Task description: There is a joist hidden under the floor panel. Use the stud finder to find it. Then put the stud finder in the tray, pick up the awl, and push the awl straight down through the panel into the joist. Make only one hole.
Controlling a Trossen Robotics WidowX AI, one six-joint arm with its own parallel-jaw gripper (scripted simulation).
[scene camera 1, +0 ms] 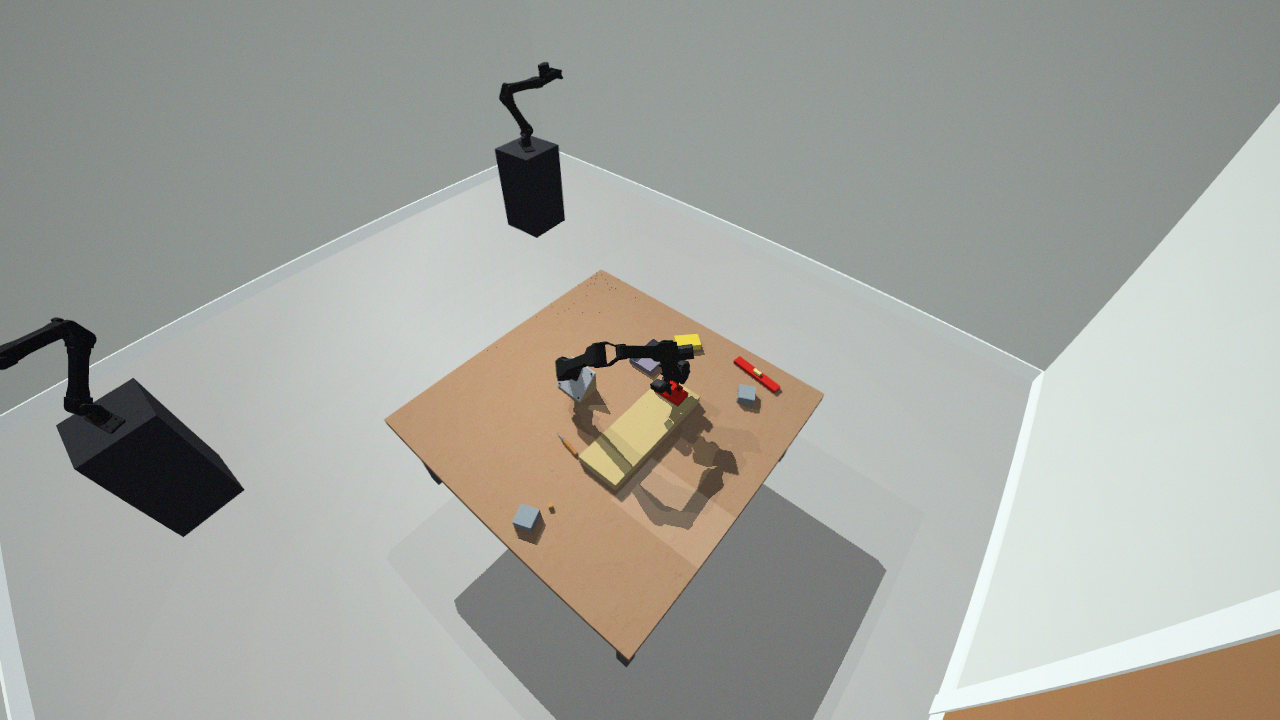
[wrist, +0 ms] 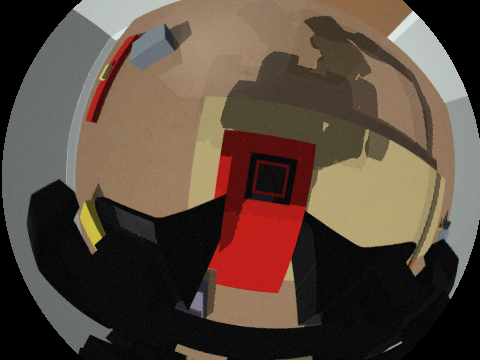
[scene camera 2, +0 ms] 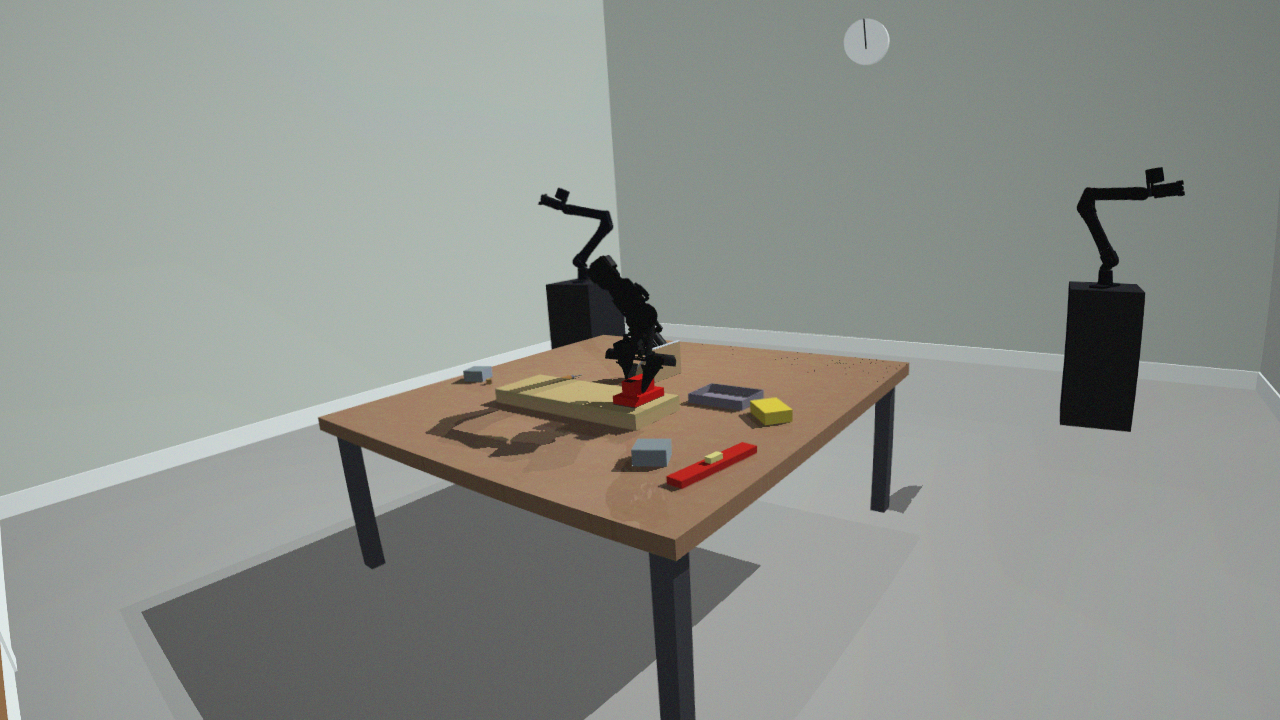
Observation:
In view: my gripper (scene camera 2: 636, 391), a red stud finder (scene camera 2: 631, 396), a red level (scene camera 2: 714, 462), a yellow block (scene camera 2: 769, 411), a grey block (scene camera 2: 646, 452) and a grey-purple tray (scene camera 2: 723, 396).
The red level is seen too in the wrist view (wrist: 110, 70). My gripper shows as well in scene camera 1 (scene camera 1: 673, 391) and in the wrist view (wrist: 260, 204).

